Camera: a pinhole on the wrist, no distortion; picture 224 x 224 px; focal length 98.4 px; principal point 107.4 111.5 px. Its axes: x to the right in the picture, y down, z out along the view. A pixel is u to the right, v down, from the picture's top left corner.
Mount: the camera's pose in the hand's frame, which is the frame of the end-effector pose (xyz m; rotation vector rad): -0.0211 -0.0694 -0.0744 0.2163 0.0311 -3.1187
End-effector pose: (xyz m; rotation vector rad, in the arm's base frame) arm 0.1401 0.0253 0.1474 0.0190 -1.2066 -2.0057
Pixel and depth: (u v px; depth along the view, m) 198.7 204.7 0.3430
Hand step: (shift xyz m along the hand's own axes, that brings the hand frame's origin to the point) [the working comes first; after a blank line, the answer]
In the camera's frame: 0.3183 0.3249 0.3430

-0.3782 -0.4057 0.2152
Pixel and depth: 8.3 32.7 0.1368
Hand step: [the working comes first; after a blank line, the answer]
In the camera's frame: -0.1378 -0.1096 0.1368

0.0947 0.0392 0.0822
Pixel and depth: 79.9 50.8 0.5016
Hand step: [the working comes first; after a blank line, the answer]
In the camera's frame: -0.1402 -0.3094 0.5016

0.0434 0.2314 0.4475
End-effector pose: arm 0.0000 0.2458 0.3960 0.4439 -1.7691 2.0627
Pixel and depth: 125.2 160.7 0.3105
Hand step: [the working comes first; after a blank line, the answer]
In the camera's frame: 0.0562 0.1552 0.3105

-0.1170 -0.2319 0.2224
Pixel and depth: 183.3 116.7 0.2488
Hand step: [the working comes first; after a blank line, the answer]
In the camera's frame: 0.1919 0.0131 0.2488

-0.2452 -0.0904 0.1452
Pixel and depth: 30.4 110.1 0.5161
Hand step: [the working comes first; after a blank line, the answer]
In the camera's frame: -0.4039 -0.0073 0.5161

0.3076 -0.0673 0.4926
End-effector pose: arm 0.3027 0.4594 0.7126 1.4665 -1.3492 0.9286
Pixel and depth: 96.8 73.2 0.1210
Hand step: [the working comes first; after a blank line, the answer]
In the camera's frame: -0.0130 -0.0471 0.1210

-0.0257 -0.0247 0.0481
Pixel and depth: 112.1 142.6 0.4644
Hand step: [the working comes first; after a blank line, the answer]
In the camera's frame: 0.0222 0.1468 0.4644

-0.1047 -0.2261 0.3796
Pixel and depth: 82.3 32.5 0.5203
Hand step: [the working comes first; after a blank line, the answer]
In the camera's frame: -0.1327 -0.4177 0.5203

0.0317 0.3392 0.4670
